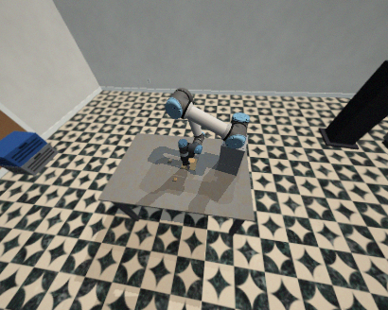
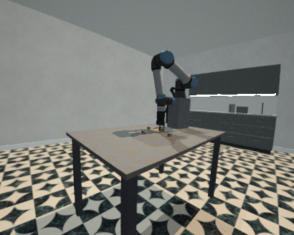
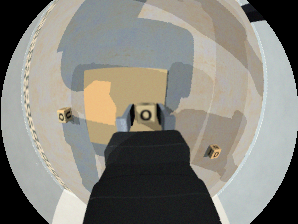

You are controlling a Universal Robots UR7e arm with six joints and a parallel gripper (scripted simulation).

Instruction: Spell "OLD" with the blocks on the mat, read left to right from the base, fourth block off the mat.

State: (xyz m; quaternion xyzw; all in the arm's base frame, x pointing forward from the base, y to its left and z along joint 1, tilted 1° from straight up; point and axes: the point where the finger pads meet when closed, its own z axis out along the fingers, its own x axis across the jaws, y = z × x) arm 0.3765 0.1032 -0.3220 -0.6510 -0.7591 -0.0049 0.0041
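Right now the tan mat is 4 cm to the right of my hand, 2 cm below it and 1 cm ahead of it.
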